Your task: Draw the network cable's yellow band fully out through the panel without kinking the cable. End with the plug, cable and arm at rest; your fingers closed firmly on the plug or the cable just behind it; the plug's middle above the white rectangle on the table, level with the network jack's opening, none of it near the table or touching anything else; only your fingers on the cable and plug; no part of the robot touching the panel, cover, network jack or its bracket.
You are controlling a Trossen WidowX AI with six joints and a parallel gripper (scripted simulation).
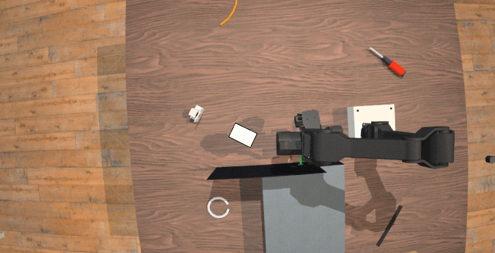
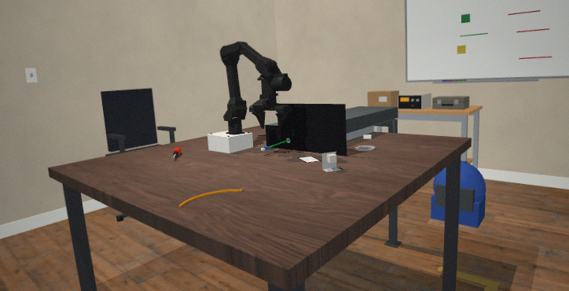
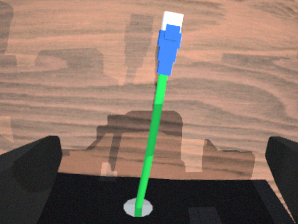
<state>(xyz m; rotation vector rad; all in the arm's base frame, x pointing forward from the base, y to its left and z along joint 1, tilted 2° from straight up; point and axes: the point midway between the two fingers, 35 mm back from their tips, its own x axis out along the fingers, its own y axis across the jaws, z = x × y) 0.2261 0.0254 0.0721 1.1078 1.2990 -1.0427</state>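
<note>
The blue plug lies 110 mm below my hand and 40 mm to the right of it. From my hand the other things lie so: black panel: 160 mm ahead, 120 mm to the left, 40 mm below; then red screwdriver: 300 mm behind, 290 mm to the right, 120 mm below; then white rectangle: 200 mm ahead, 140 mm below, 10 mm to the left.
</note>
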